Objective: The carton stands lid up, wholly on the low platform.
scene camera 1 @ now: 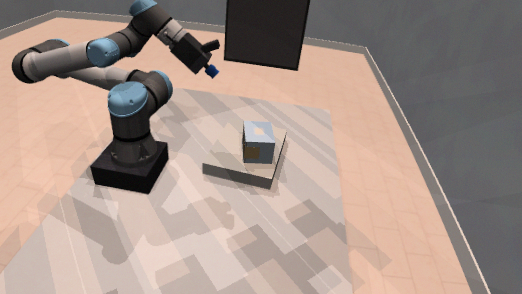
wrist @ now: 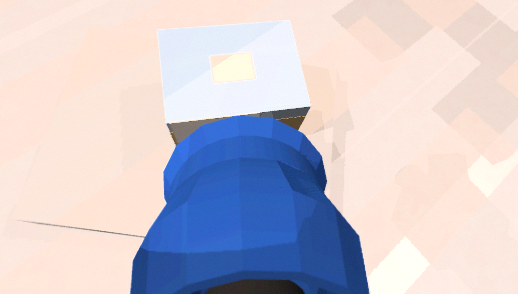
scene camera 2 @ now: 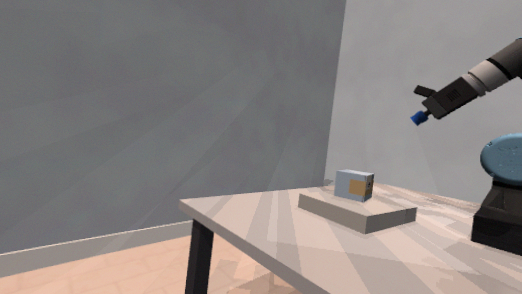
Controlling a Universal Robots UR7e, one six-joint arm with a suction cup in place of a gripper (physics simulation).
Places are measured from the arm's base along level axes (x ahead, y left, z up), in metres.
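Where they show: end effector, tool point: (scene camera 1: 215, 74) (wrist: 246, 189) (scene camera 2: 414, 121); arm's base, origin of the base link: (scene camera 1: 134, 153) (scene camera 2: 519, 219).
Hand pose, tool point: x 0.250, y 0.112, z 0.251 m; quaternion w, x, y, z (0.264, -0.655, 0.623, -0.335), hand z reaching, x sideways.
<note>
Things, the pixels of their top centre, and the offset from my tool point. Level surfaces: height alone.
- grey-blue carton, middle of its top: (wrist: 233, 67) (scene camera 1: 258, 131) (scene camera 2: 356, 172) dx +0.156, dy -0.013, dz -0.188 m
- low platform, middle of its top: (wrist: 197, 133) (scene camera 1: 248, 144) (scene camera 2: 357, 199) dx +0.127, dy +0.029, dz -0.278 m
- table, its level: dz -0.326 m
A grey-blue carton (scene camera 1: 266, 151) (scene camera 2: 343, 185) (wrist: 187, 75) stands upright on the low platform (scene camera 1: 237, 176) (scene camera 2: 332, 215), its base within the platform's top as far as the scene views show. Its top face bears a small pale square in the first scene view and the wrist view, and an orange-brown patch shows on its side. My suction cup (scene camera 1: 213, 73) (scene camera 2: 416, 120) (wrist: 245, 131) is blue, tilted and open with nothing on it. It hangs high above the table, on the robot's side of the carton and apart from it. In the wrist view it hides the carton's lower part.
The black robot base (scene camera 1: 131, 172) (scene camera 2: 492, 227) stands on the table (scene camera 1: 310, 250) (scene camera 2: 245, 225), to the platform's left in the first scene view. A dark panel (scene camera 1: 265, 35) shows behind the table. Grey walls stand around the room.
</note>
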